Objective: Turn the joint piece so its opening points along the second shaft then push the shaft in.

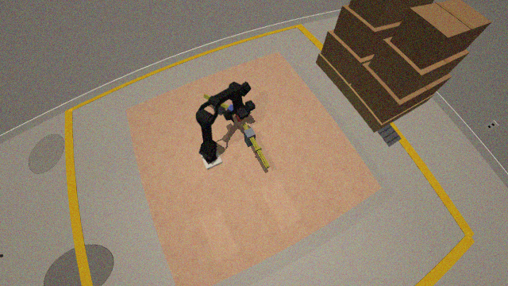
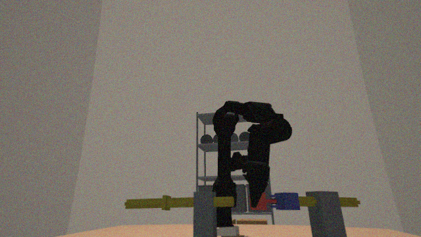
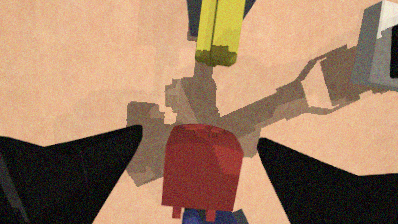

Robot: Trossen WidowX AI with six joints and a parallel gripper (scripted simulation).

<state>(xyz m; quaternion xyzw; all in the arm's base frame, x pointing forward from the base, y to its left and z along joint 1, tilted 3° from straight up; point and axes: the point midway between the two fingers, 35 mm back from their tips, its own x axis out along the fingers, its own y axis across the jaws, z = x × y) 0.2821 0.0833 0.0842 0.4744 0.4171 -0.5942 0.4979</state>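
The red joint piece is 20 mm to the left of my gripper tip and 10 mm above it.
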